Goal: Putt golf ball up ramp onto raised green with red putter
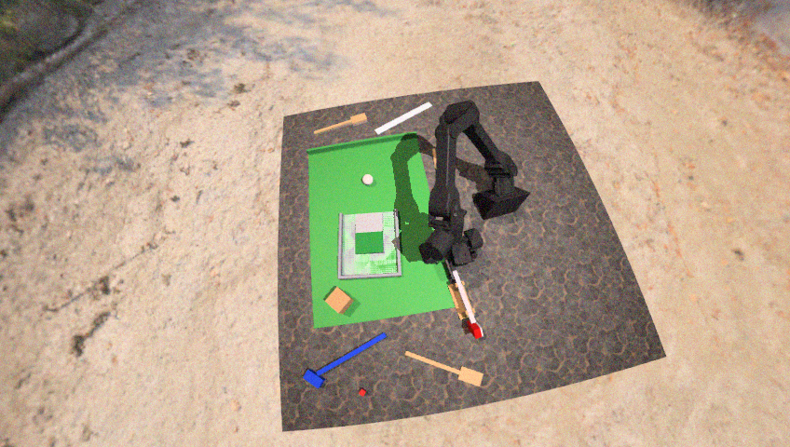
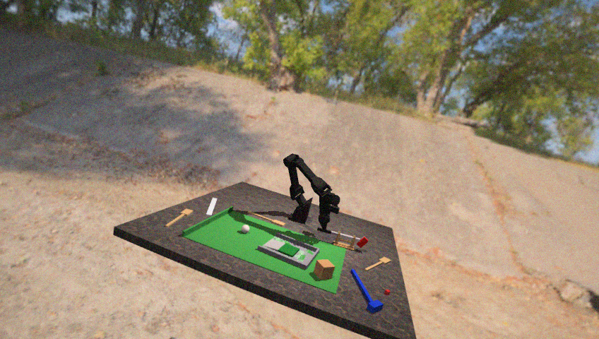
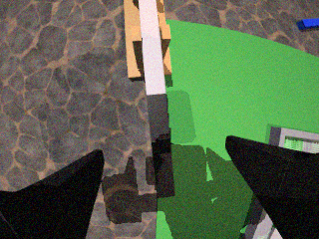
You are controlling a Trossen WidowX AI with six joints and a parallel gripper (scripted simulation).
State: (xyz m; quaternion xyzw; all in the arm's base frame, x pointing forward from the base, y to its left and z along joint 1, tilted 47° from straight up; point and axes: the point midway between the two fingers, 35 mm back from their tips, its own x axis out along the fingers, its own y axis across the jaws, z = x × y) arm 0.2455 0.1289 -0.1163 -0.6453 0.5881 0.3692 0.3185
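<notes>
My gripper tip is 110 mm to the right of the red putter, 20 mm past it and 20 mm above it. Round my gripper tip: white golf ball (390 mm to the right, 220 mm ahead, 50 mm below); then wooden rack (130 mm to the left, 40 mm below, 20 mm behind); then tan cube (380 mm ahead, 50 mm to the left, 40 mm below).
</notes>
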